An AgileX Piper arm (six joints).
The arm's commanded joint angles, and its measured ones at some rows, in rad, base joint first. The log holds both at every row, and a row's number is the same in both.
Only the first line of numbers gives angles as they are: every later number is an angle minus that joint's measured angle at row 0.
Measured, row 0:
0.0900 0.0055 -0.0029 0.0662 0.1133 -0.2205
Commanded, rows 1 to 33:
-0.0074 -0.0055 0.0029 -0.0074 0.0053 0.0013
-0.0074 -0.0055 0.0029 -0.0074 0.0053 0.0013
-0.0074 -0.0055 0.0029 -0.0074 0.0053 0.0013
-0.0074 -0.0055 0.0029 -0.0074 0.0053 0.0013
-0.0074 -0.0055 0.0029 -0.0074 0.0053 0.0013
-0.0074 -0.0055 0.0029 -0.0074 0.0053 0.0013
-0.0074 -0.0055 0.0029 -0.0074 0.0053 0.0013
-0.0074 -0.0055 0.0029 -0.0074 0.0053 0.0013
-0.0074 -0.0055 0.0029 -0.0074 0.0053 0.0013
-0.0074 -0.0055 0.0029 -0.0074 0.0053 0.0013
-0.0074 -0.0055 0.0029 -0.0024 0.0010 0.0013
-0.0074 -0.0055 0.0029 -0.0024 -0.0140 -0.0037
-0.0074 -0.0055 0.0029 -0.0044 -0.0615 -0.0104
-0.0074 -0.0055 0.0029 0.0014 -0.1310 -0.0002
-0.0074 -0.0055 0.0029 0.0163 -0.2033 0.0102
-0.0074 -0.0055 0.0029 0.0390 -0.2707 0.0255
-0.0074 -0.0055 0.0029 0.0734 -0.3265 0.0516
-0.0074 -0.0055 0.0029 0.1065 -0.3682 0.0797
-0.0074 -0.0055 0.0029 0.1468 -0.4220 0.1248
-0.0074 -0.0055 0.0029 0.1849 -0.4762 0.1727
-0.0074 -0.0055 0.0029 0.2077 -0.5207 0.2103
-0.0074 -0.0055 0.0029 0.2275 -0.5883 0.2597
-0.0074 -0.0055 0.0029 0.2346 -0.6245 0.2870
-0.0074 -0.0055 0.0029 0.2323 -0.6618 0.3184
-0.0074 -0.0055 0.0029 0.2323 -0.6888 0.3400
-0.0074 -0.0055 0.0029 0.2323 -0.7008 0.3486
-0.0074 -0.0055 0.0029 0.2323 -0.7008 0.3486
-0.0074 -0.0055 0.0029 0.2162 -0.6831 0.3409
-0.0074 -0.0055 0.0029 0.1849 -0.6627 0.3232
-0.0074 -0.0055 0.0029 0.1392 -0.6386 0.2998
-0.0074 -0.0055 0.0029 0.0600 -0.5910 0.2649
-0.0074 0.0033 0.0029 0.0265 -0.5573 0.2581
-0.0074 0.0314 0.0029 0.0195 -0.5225 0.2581
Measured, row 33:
0.0000 -0.0014 0.0022 0.1458 -0.6412 0.3001
